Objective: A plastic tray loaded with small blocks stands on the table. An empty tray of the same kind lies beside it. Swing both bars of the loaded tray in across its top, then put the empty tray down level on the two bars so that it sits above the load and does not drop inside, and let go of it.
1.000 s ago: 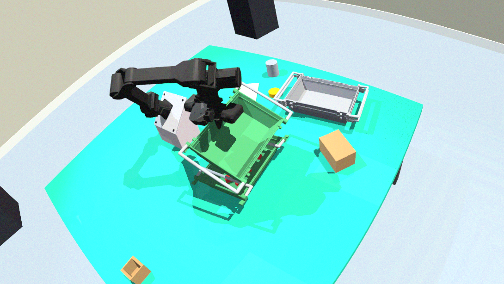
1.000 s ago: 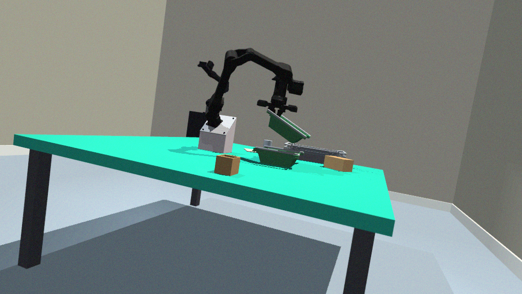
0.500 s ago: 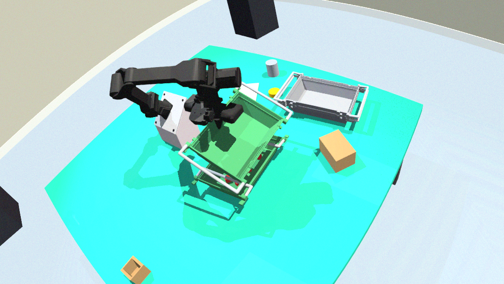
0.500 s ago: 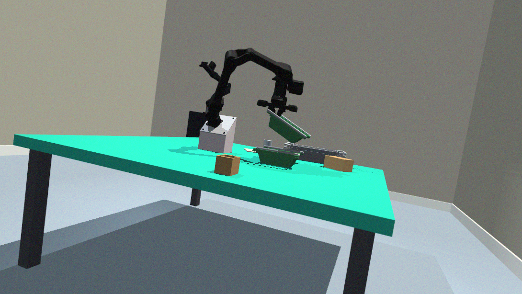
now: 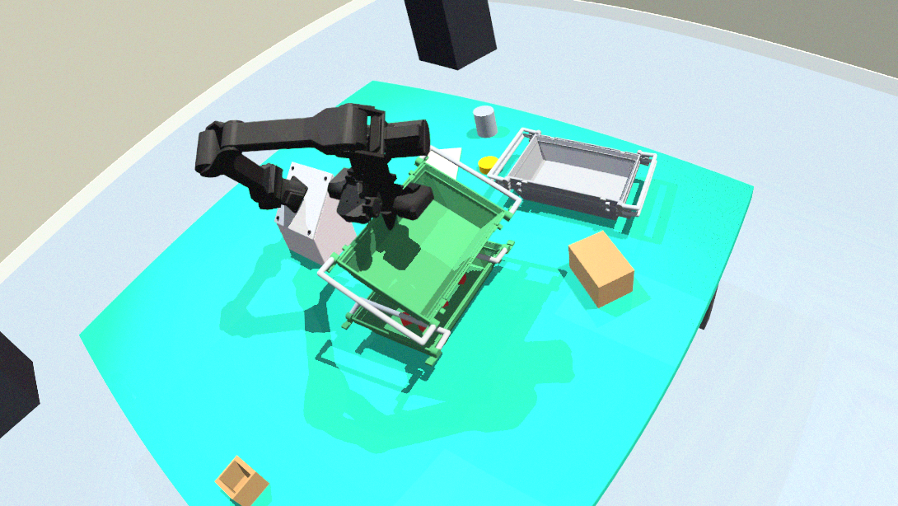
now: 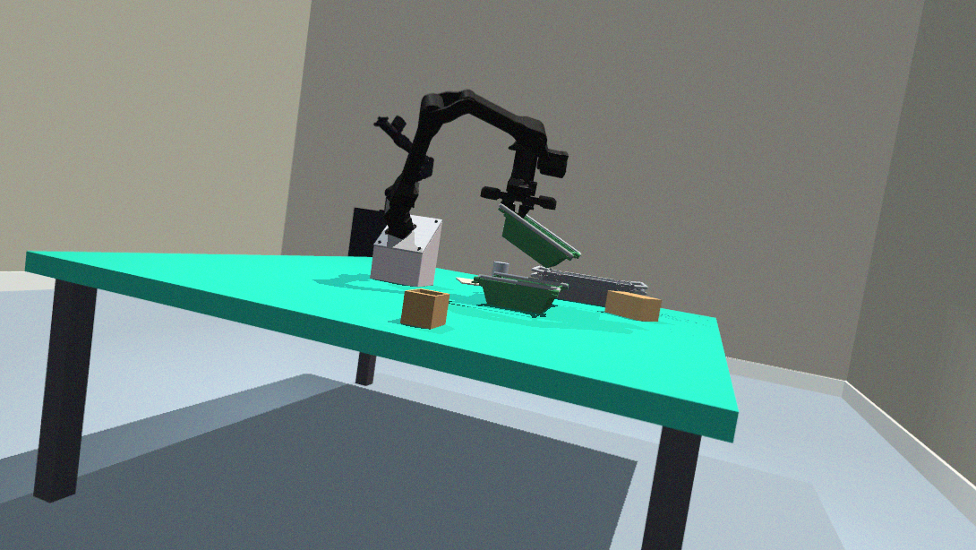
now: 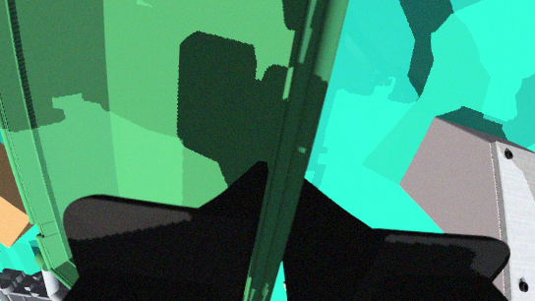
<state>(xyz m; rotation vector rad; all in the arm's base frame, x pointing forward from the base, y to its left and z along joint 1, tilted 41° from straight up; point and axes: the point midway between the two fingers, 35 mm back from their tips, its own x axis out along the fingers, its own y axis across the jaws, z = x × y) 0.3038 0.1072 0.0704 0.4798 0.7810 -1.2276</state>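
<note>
Now: gripper tip 80 mm short of the green tray and 20 mm to the right of it. From my gripper tip the other things lie so: grey cylinder: 490 mm to the left, 260 mm behind, 140 mm below; then white card: 310 mm to the left, 260 mm behind, 180 mm below; then yellow disc: 380 mm to the left, 170 mm below, 150 mm behind.
</note>
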